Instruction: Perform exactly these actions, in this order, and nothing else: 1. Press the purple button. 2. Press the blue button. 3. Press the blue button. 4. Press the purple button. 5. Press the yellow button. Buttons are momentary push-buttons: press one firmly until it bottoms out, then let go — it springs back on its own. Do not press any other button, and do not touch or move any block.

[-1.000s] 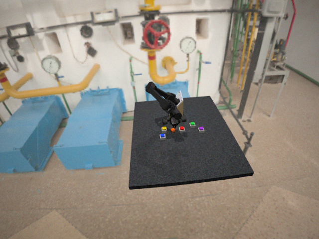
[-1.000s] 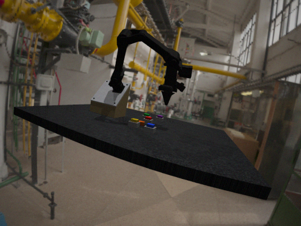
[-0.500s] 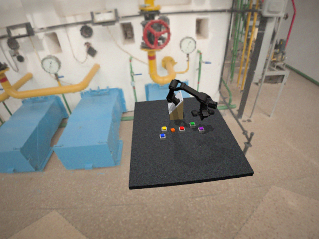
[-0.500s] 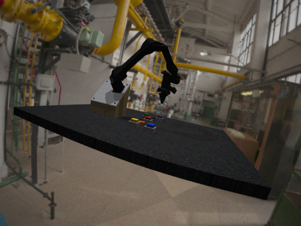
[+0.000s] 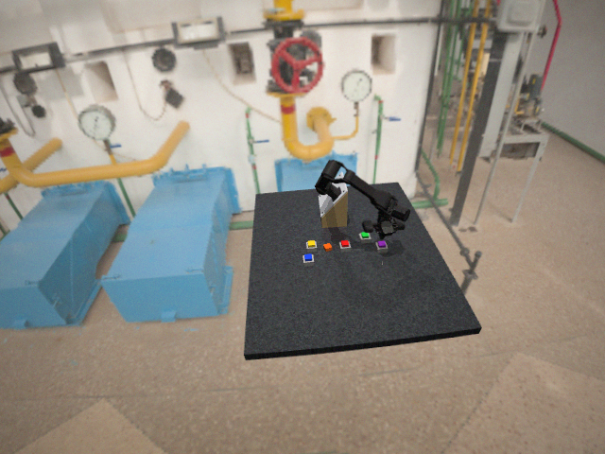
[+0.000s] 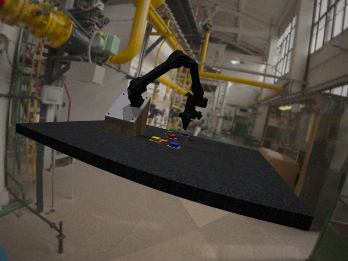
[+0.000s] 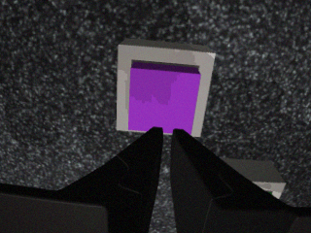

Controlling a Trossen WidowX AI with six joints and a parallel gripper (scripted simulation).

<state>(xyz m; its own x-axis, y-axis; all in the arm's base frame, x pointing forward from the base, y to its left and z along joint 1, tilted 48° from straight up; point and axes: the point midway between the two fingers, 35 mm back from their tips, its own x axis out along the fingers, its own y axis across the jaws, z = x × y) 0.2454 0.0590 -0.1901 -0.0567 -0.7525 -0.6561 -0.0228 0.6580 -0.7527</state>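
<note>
Right now my gripper tip is 30 mm above the purple button and 10 mm short of it. From my gripper tip the other things lie so: orange block: 250 mm to the right, 50 mm below, 30 mm behind; green button: 70 mm behind, 60 mm to the right, 30 mm below; red button: 170 mm to the right, 30 mm below, 20 mm behind.
</note>
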